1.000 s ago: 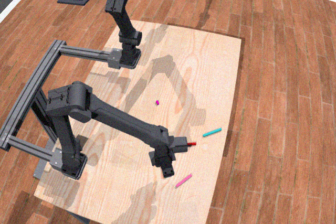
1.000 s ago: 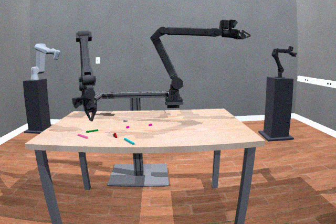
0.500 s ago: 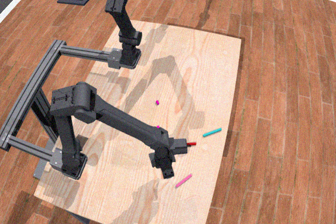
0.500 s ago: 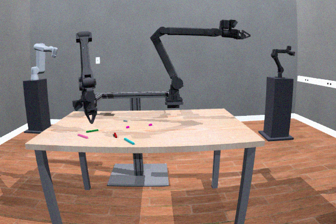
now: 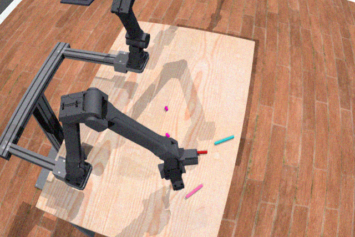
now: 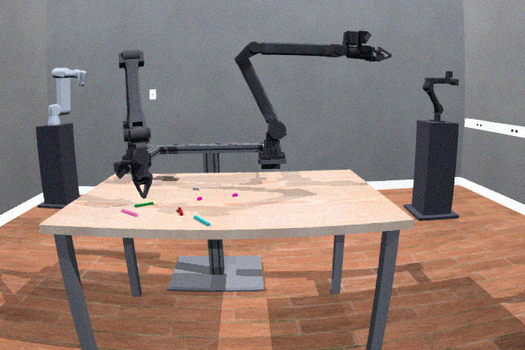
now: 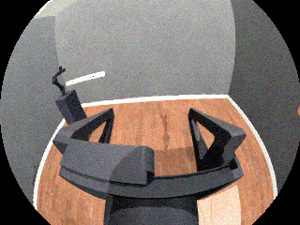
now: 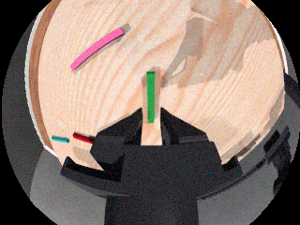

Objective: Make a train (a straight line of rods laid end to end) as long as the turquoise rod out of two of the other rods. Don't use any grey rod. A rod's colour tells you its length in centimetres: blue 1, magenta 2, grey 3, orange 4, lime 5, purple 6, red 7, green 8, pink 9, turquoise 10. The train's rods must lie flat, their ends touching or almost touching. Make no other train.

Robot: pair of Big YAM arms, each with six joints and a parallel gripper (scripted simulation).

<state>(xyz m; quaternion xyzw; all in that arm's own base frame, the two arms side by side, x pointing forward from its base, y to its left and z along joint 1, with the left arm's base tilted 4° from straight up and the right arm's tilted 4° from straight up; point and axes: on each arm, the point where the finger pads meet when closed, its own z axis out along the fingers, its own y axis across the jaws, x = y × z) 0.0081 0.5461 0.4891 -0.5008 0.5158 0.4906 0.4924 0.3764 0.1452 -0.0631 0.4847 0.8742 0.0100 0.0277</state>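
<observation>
The green rod lies 4 cm below my right hand. From my right hand the other things lie so: red rod: 17 cm to the left, 7 cm ahead, 4 cm below; pink rod: 11 cm ahead, 4 cm below, 2 cm to the right; grey rod: 25 cm behind, 16 cm to the left, 4 cm below.
</observation>
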